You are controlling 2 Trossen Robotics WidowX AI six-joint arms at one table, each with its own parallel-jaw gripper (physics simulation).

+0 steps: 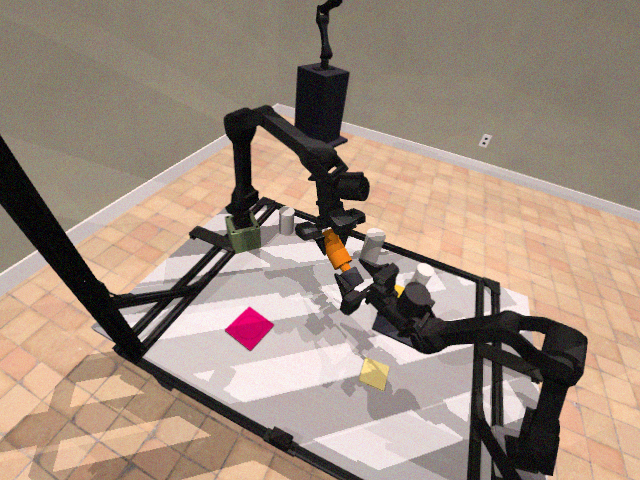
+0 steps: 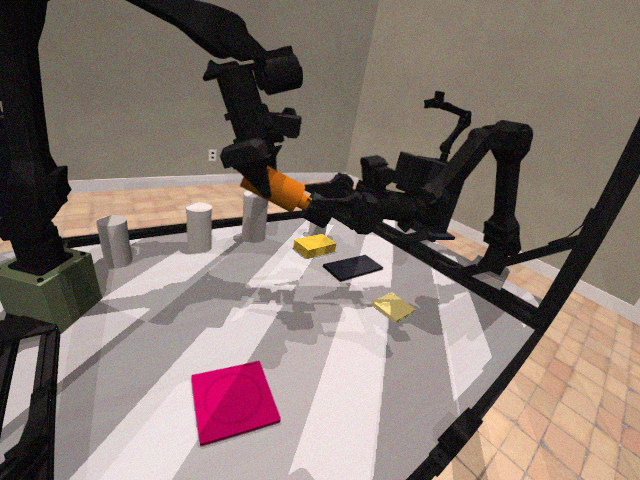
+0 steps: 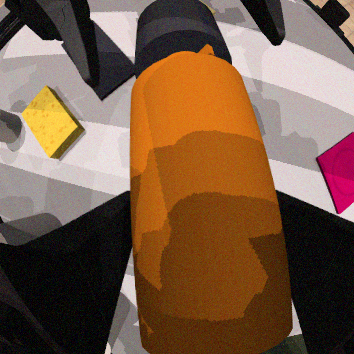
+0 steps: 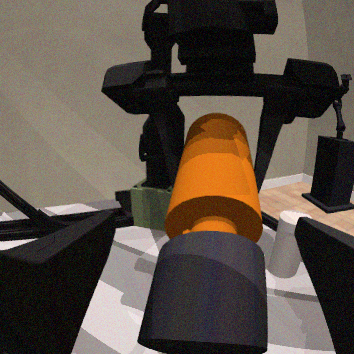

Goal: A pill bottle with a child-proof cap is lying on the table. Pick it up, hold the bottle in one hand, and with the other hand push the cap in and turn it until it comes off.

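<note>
The orange pill bottle (image 1: 338, 253) (image 2: 284, 190) (image 3: 200, 165) (image 4: 217, 165) is held slanted above the table, its neck end pointing down toward the right arm. My left gripper (image 1: 333, 245) (image 3: 200, 199) is shut on the bottle's body, a finger on each side. The dark cap (image 1: 352, 277) (image 3: 182, 35) (image 4: 207, 295) is at the neck end, in line with the bottle; a stretch of orange neck shows between the bottle's shoulder and the cap. My right gripper (image 1: 350, 269) (image 4: 210, 225) is open, its fingers apart on both sides of the cap, with gaps beside it.
A magenta square (image 1: 249, 328) (image 2: 235, 403), a pale yellow square (image 1: 374, 373) (image 2: 393, 306), a yellow sponge (image 2: 314, 245) (image 3: 52, 122) and a dark flat pad (image 2: 352, 267) lie on the table. Several grey-white cylinders stand along the back edge, one of them a cylinder (image 1: 286, 220) near the green base block (image 1: 244, 235).
</note>
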